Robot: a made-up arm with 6 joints.
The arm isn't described. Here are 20 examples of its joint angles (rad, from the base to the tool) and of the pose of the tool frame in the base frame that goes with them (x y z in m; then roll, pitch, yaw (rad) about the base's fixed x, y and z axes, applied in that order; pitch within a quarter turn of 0, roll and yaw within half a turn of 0).
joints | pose
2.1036 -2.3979 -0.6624 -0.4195 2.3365 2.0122 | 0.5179 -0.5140 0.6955 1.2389 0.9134 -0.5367
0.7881 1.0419 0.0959 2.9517 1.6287 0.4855 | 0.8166 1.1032 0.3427 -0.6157 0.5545 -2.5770
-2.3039 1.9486 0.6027 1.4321 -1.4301 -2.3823 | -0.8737 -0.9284 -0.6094 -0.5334 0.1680 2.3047
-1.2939 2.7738 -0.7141 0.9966 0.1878 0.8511 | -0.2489 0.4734 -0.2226 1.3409 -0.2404 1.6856
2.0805 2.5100 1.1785 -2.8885 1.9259 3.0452 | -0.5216 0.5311 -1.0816 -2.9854 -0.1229 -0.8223
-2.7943 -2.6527 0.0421 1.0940 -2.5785 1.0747 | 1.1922 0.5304 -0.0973 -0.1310 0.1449 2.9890
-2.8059 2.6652 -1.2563 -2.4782 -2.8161 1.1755 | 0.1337 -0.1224 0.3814 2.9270 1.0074 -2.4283
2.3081 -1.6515 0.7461 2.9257 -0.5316 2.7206 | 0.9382 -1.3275 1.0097 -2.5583 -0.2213 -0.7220
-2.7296 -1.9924 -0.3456 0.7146 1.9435 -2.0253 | 0.9179 0.5681 0.9929 -1.1711 0.4296 -0.3240
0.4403 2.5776 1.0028 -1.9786 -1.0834 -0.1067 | 0.2560 0.2094 -1.1296 -3.0307 0.4890 1.6052
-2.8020 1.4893 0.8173 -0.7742 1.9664 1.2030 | -1.4966 -0.3751 -0.0323 -0.2127 -0.8575 2.0780
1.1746 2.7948 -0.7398 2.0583 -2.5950 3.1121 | -0.2954 -0.4601 -0.1975 -1.3352 0.5849 0.5913
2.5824 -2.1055 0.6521 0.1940 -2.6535 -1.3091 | 1.4899 -0.6979 0.3357 1.4897 -0.0959 2.4915
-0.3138 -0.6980 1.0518 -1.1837 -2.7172 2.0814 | -0.5771 0.1069 2.1470 -2.4212 1.0533 0.5662
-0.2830 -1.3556 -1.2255 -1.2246 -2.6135 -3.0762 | -0.0721 -0.0506 0.6626 -1.3992 0.2855 2.3419
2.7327 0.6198 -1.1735 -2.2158 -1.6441 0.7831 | -0.2382 -0.0295 0.5102 2.5361 0.0609 -2.6258
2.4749 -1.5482 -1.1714 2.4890 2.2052 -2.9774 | 0.0576 -0.2501 0.9886 1.6522 0.9495 -1.6644
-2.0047 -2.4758 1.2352 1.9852 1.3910 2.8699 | 0.5843 1.0670 -0.8342 -1.9532 -0.2395 -0.0496
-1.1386 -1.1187 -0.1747 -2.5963 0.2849 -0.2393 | 0.0446 0.3169 1.5880 2.9755 -0.6897 -1.3287
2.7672 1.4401 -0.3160 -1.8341 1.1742 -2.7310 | -0.5737 0.1688 -0.1485 2.5410 0.3421 0.8643
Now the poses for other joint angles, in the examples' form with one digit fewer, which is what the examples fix.
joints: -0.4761 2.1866 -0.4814 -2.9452 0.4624 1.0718
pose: 0.087 0.178 -0.372 -1.246 0.019 2.753
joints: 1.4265 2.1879 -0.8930 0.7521 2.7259 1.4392
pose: 0.136 -0.092 -0.206 -0.661 0.241 1.715
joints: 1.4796 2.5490 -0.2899 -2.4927 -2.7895 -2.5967
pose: -0.190 -0.308 -0.395 0.070 -0.018 1.690
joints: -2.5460 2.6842 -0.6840 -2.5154 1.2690 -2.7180
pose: 0.415 0.083 -0.011 1.182 -0.963 1.962
